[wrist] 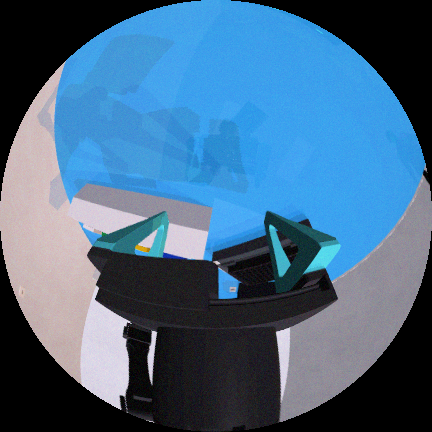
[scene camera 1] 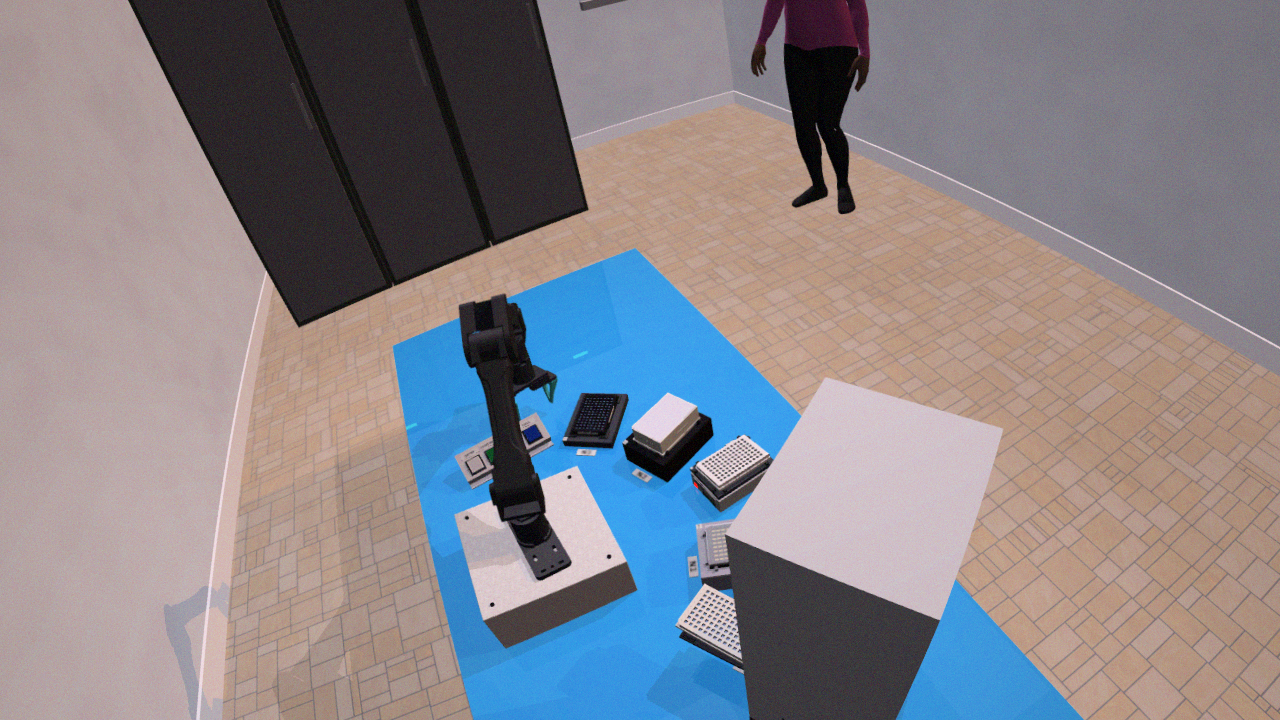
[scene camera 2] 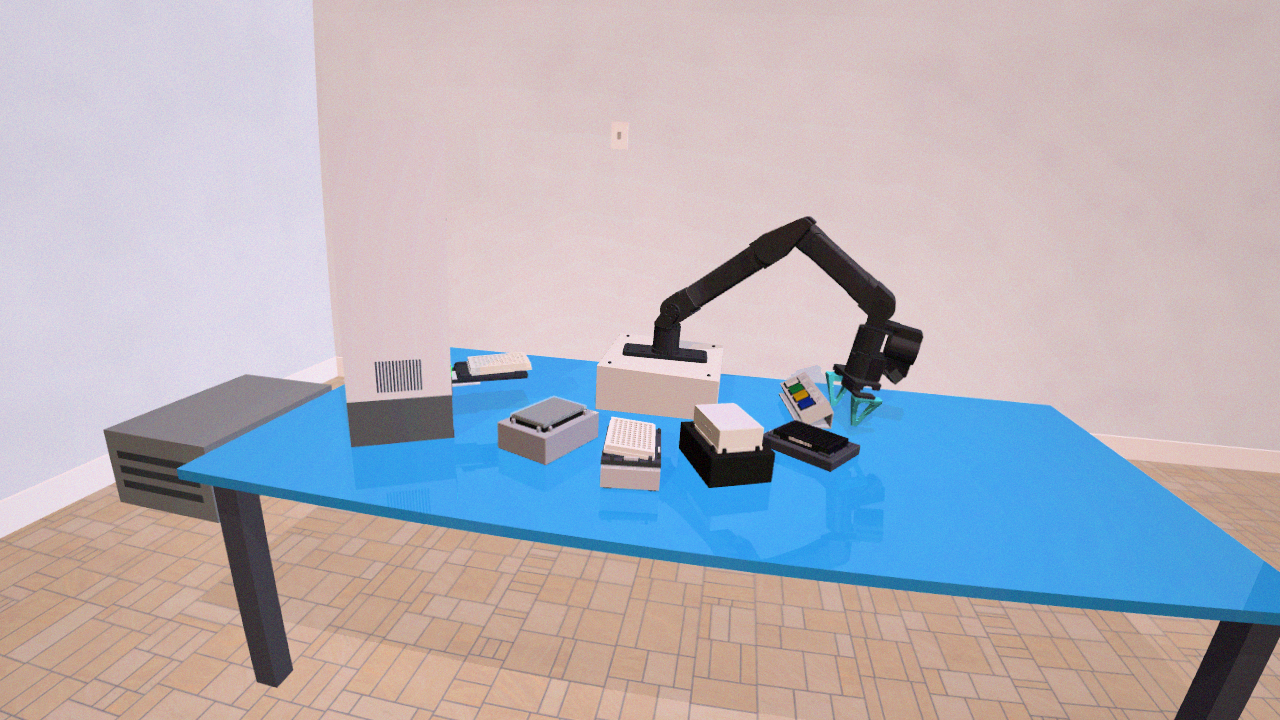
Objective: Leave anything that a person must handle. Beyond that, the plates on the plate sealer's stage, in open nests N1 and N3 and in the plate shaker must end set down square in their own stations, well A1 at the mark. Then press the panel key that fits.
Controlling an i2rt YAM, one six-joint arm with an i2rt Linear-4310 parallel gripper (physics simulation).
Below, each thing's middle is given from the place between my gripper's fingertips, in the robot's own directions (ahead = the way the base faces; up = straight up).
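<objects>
There is the button panel (scene camera 1: 484, 475), and my gripper is 6 cm to the left of it and 11 cm past it.
</objects>
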